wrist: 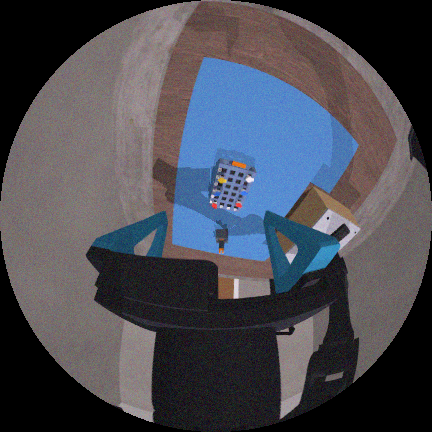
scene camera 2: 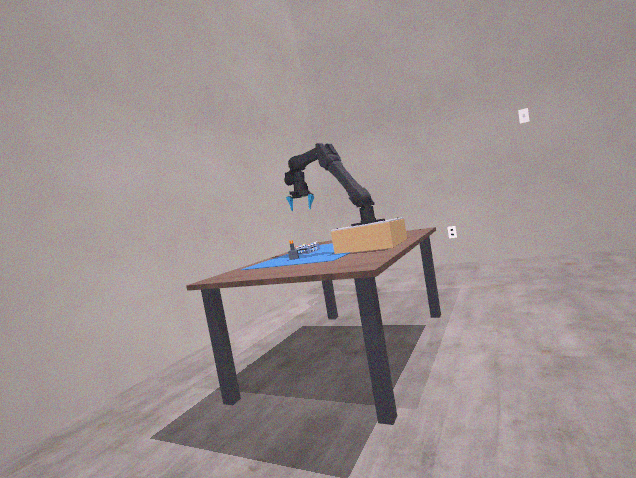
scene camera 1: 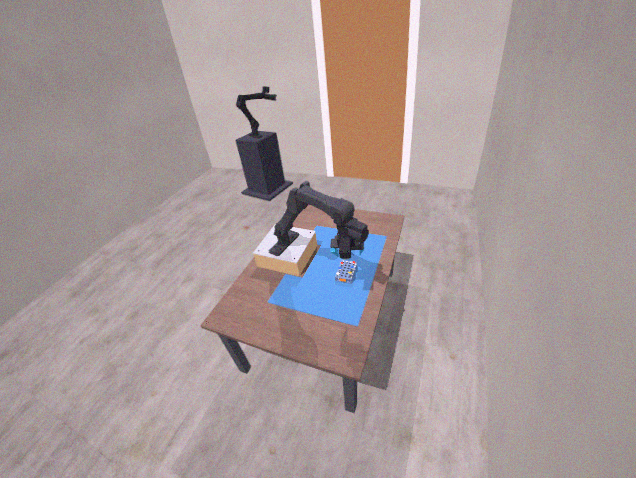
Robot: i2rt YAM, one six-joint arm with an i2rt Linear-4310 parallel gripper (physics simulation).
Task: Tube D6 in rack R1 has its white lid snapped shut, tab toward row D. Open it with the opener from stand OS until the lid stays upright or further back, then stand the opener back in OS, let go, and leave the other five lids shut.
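Places are measured from the arm's base along level axes (x ahead, y left, z up), in millimetres.
Where they show: gripper, between the fingertips: (wrist: pixel 215 215) (scene camera 2: pixel 300 210); arm's base, origin of its link: (scene camera 2: pixel 368 223) (scene camera 1: pixel 284 243).
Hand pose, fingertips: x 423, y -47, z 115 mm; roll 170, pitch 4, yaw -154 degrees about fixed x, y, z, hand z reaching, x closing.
Things, the pixels of their centre, and the offset from my fingertips. Level surfaces: height alone.
- blue-grey rack R1, middle of its body: (wrist: pixel 230 186) (scene camera 2: pixel 307 248) (scene camera 1: pixel 346 271) dx -64, dy +79, dz -196 mm
- white lid, middle of its body: (wrist: pixel 249 179) dx -81, dy +29, dz -176 mm
- orange-tipped opener, middle of its body: (wrist: pixel 221 242) (scene camera 2: pixel 292 249) dx -138, dy +269, dz -172 mm
- blue mat, height of its surface: dz -217 mm
- wooden table, height of its surface: dz -220 mm
The blue-grey rack R1 (scene camera 1: pixel 346 271) (scene camera 2: pixel 307 248) (wrist: pixel 233 186) stands on the blue mat with red, blue, yellow and white lids in it. In the wrist view, a white lid (wrist: pixel 250 179) shows at the rack's right side; it is too small to tell whether it is shut or upright. The dark stand OS (scene camera 2: pixel 293 254) (wrist: pixel 221 235) is beside the rack, with the orange-tipped opener (scene camera 2: pixel 291 244) (wrist: pixel 221 247) upright in it. My gripper (scene camera 1: pixel 347 251) (scene camera 2: pixel 301 209) (wrist: pixel 215 215) is open and empty, high above the mat. Scene camera 1 does not show the stand.
The blue mat (scene camera 1: pixel 308 292) (scene camera 2: pixel 267 264) (wrist: pixel 260 110) lies on the wooden table (scene camera 1: pixel 246 308) (scene camera 2: pixel 354 267) (wrist: pixel 172 85). The arm's base is on a white-topped tan box (scene camera 1: pixel 280 263) (scene camera 2: pixel 362 240) (wrist: pixel 310 206) beside the mat. Another arm (scene camera 1: pixel 246 110) stands on a dark pedestal (scene camera 1: pixel 262 161) away from the table.
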